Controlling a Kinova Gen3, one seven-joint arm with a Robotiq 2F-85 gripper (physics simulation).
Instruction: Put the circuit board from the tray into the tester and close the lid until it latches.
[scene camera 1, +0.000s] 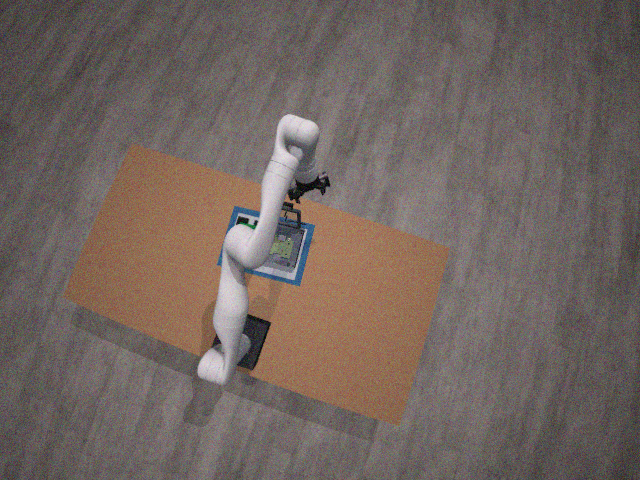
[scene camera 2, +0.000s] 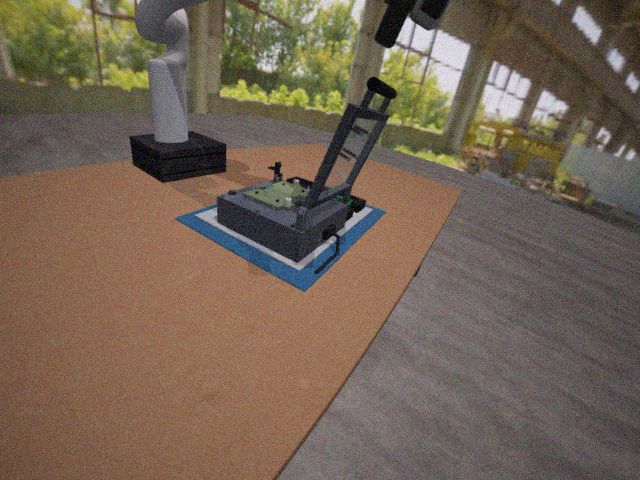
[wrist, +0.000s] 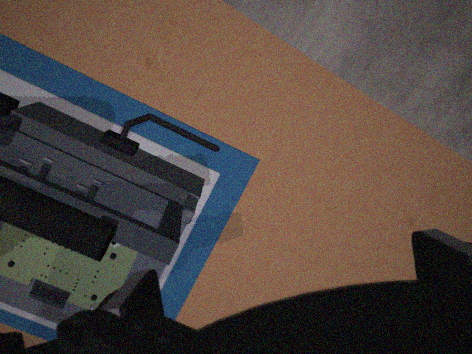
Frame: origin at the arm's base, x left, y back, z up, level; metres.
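Where they show: gripper, fingertip midpoint: (scene camera 1: 310, 197) (scene camera 2: 398, 36) (wrist: 285, 279); arm's base at its link origin: (scene camera 2: 171, 139).
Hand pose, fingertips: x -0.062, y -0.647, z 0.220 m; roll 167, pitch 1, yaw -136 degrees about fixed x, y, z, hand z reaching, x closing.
Observation:
Things, the pixels of their top centre, and the offset from my fingertips. "*": a spot on its surface instead. Level surfaces: height alone.
- green circuit board at its top centre: (wrist: 54, 258) (scene camera 2: 285, 186) (scene camera 1: 277, 245) dx +0.084, dy +0.193, dz -0.223 m
- dark grey tester at a spot on its surface: (scene camera 2: 270, 226) * dx -0.002, dy +0.135, dz -0.257 m
- tray at a spot on its surface: (scene camera 1: 246, 220) * dx +0.281, dy +0.140, dz -0.277 m
- blue mat at its surface level: dz -0.303 m
- brown table at its surface level: dz -0.305 m
- black lever at a spot on its surface: (wrist: 175, 130) (scene camera 2: 330, 258) * dx +0.059, dy +0.052, dz -0.297 m
The green circuit board (scene camera 1: 282, 247) (scene camera 2: 281, 193) (wrist: 80, 275) lies flat in the dark grey tester (scene camera 1: 291, 259) (scene camera 2: 270, 226). The tester's lid frame (scene camera 2: 347, 143) (wrist: 129, 172) stands raised at a slant, with its handle (scene camera 2: 381, 88) (scene camera 1: 292, 210) at the top. My gripper (scene camera 1: 309, 187) (scene camera 2: 410, 14) (wrist: 285, 279) is open and empty. It hangs above and a little beyond the lid's handle, over the far edge of the table. The tray (scene camera 1: 246, 220) sits on the left of the mat, mostly hidden by my arm.
The tester stands on a white plate on a blue mat (scene camera 1: 304, 264) (scene camera 2: 290, 278) (wrist: 213, 211) on the brown table (scene camera 1: 366, 310) (scene camera 2: 175, 357). A black lever (scene camera 2: 330, 257) (wrist: 175, 130) sticks out at the tester's side. The arm's black base block (scene camera 1: 257, 340) (scene camera 2: 177, 157) stands near the table's edge.

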